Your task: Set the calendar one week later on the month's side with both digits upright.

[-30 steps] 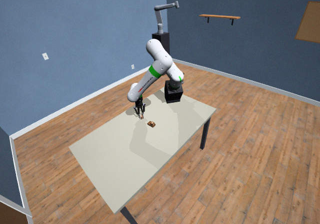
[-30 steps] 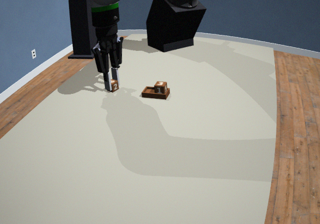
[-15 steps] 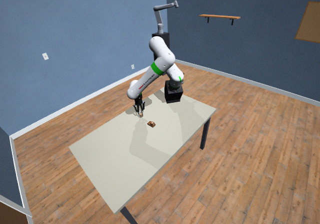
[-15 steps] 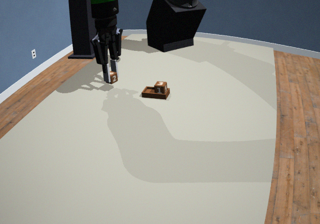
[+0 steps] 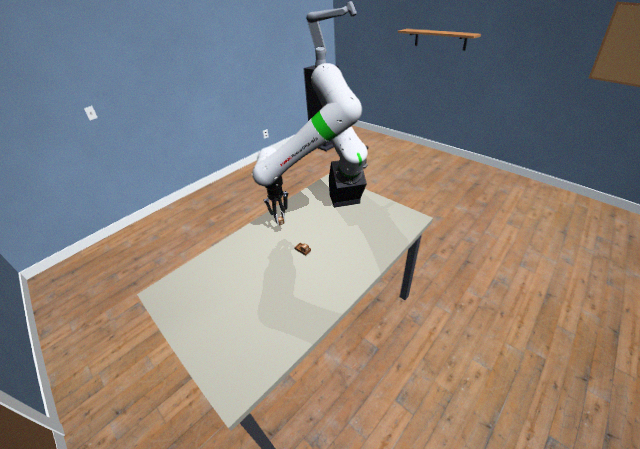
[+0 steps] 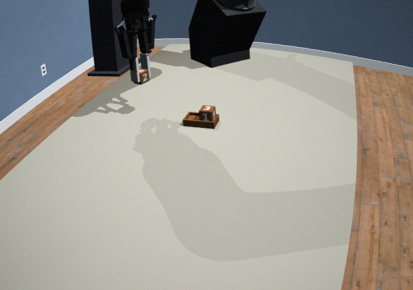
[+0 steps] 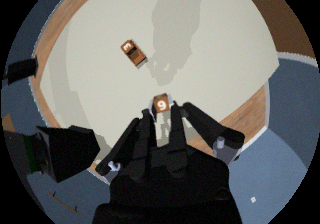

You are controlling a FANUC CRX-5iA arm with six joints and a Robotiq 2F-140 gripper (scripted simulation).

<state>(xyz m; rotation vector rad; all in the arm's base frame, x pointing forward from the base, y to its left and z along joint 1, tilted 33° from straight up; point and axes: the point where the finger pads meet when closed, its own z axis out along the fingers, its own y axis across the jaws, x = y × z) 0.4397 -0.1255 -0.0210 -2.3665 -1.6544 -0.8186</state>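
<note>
My hand is 160 mm to the right of the brown wooden tray and 130 mm above it.
</note>
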